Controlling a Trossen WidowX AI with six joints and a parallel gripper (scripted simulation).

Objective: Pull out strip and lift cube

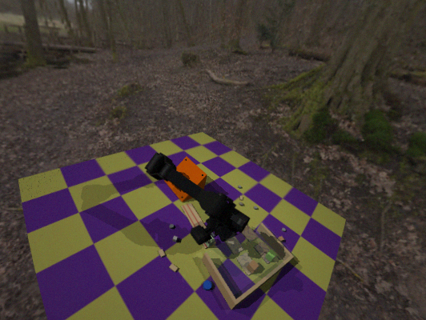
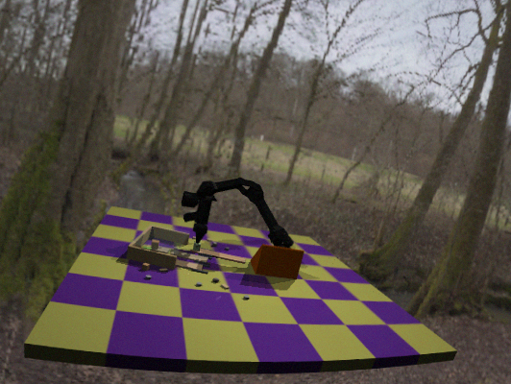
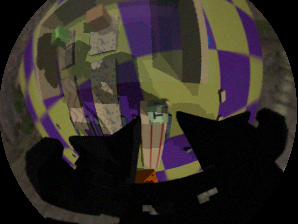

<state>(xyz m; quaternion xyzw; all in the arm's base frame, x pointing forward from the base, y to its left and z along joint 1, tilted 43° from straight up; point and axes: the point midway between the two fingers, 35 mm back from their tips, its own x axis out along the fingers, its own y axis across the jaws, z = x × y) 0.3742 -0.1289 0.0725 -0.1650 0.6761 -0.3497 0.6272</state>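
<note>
The labelled cube lies 20 mm below my gripper tip. Round my gripper tip: strip: 100 mm behind, 40 mm to the left, 40 mm below; blue disc: 130 mm to the right, 100 mm ahead, 40 mm below.
</note>
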